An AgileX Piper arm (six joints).
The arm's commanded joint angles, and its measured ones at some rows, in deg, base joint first. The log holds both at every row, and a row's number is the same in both.
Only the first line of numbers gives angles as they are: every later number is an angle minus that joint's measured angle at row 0.
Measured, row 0: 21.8 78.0 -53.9 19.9 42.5 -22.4
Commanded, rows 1 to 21: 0.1 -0.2 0.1 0.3 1.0 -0.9; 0.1 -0.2 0.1 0.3 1.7 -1.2; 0.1 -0.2 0.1 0.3 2.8 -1.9; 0.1 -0.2 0.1 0.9 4.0 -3.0; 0.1 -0.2 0.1 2.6 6.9 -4.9; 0.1 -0.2 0.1 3.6 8.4 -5.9; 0.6 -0.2 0.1 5.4 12.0 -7.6; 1.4 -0.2 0.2 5.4 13.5 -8.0; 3.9 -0.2 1.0 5.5 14.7 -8.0; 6.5 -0.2 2.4 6.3 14.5 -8.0; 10.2 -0.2 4.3 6.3 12.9 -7.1; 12.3 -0.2 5.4 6.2 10.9 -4.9; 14.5 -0.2 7.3 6.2 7.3 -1.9; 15.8 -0.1 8.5 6.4 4.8 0.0; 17.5 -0.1 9.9 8.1 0.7 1.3; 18.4 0.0 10.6 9.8 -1.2 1.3; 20.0 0.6 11.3 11.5 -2.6 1.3; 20.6 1.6 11.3 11.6 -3.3 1.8; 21.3 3.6 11.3 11.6 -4.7 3.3; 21.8 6.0 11.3 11.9 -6.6 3.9; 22.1 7.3 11.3 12.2 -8.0 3.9
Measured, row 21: 21.1 3.3 11.1 11.2 -3.5 2.7
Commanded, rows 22 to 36: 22.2 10.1 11.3 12.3 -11.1 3.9; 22.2 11.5 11.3 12.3 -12.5 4.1; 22.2 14.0 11.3 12.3 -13.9 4.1; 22.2 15.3 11.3 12.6 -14.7 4.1; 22.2 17.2 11.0 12.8 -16.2 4.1; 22.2 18.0 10.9 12.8 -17.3 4.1; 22.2 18.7 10.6 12.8 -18.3 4.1; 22.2 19.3 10.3 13.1 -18.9 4.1; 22.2 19.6 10.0 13.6 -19.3 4.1; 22.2 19.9 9.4 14.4 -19.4 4.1; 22.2 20.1 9.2 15.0 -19.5 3.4; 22.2 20.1 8.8 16.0 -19.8 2.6; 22.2 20.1 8.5 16.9 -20.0 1.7; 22.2 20.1 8.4 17.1 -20.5 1.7; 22.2 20.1 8.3 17.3 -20.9 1.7
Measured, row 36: 22.1 20.0 9.2 15.5 -19.1 3.0
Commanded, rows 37 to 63: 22.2 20.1 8.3 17.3 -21.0 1.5; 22.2 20.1 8.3 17.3 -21.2 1.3; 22.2 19.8 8.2 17.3 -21.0 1.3; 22.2 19.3 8.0 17.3 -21.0 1.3; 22.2 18.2 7.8 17.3 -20.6 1.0; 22.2 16.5 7.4 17.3 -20.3 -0.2; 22.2 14.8 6.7 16.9 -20.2 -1.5; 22.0 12.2 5.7 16.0 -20.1 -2.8; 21.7 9.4 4.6 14.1 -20.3 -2.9; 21.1 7.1 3.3 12.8 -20.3 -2.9; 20.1 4.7 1.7 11.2 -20.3 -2.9; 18.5 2.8 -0.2 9.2 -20.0 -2.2; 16.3 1.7 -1.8 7.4 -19.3 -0.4; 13.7 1.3 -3.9 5.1 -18.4 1.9; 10.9 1.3 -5.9 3.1 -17.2 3.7; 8.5 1.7 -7.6 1.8 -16.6 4.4; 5.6 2.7 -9.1 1.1 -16.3 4.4; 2.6 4.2 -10.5 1.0 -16.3 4.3; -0.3 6.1 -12.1 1.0 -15.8 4.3; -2.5 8.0 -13.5 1.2 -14.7 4.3; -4.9 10.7 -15.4 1.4 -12.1 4.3; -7.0 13.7 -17.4 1.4 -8.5 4.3; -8.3 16.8 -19.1 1.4 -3.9 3.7; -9.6 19.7 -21.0 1.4 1.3 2.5; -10.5 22.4 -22.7 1.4 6.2 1.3; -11.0 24.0 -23.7 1.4 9.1 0.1; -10.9 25.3 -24.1 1.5 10.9 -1.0
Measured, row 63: -8.8 18.3 -20.3 1.8 -2.2 3.0
